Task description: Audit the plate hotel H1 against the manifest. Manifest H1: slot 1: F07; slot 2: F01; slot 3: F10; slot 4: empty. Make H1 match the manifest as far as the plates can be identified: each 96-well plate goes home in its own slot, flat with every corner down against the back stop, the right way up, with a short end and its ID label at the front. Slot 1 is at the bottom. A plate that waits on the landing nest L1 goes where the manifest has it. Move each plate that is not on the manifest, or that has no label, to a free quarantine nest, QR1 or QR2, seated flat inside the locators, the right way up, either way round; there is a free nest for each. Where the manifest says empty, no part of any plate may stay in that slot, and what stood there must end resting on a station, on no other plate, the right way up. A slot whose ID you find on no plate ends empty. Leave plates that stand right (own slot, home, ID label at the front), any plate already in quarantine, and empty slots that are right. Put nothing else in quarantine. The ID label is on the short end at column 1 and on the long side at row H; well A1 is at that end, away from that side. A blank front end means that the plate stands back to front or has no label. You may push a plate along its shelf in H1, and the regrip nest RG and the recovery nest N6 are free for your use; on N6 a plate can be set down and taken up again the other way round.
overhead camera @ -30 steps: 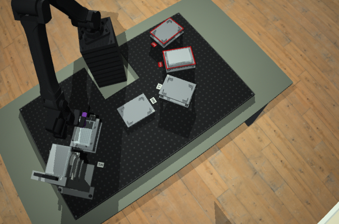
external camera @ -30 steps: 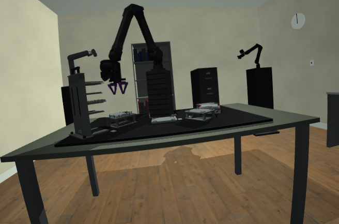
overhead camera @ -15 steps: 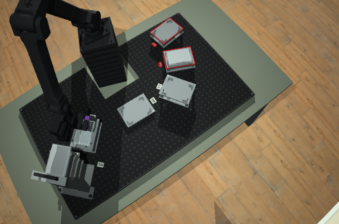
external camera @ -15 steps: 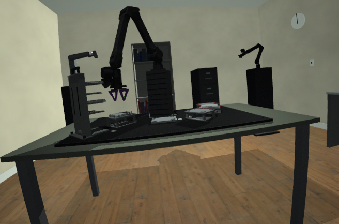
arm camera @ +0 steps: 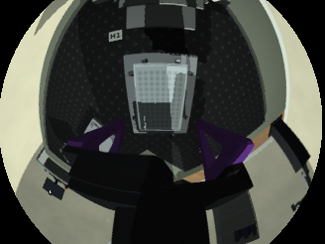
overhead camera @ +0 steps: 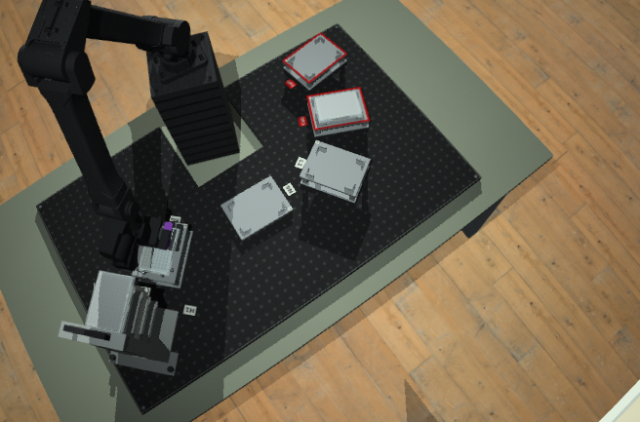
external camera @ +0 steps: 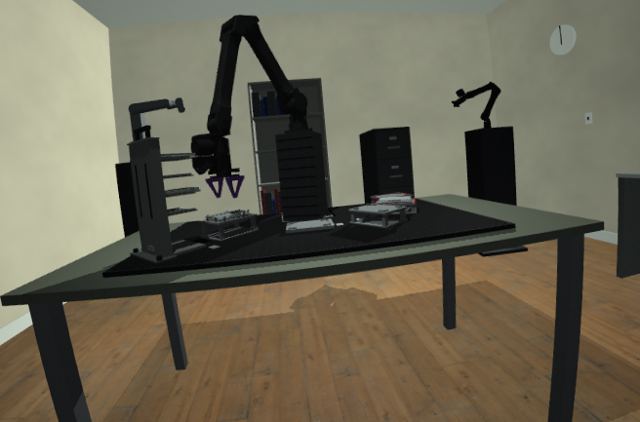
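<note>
Right now the regrip nest RG is 80 mm below my hand. Also, from my hand: plate hotel H1: 220 mm ahead, 160 mm to the right, 30 mm above; recovery nest N6: 280 mm to the left, 130 mm below; grey 96-well plate: 150 mm ahead, 110 mm to the right, 140 mm above.
</note>
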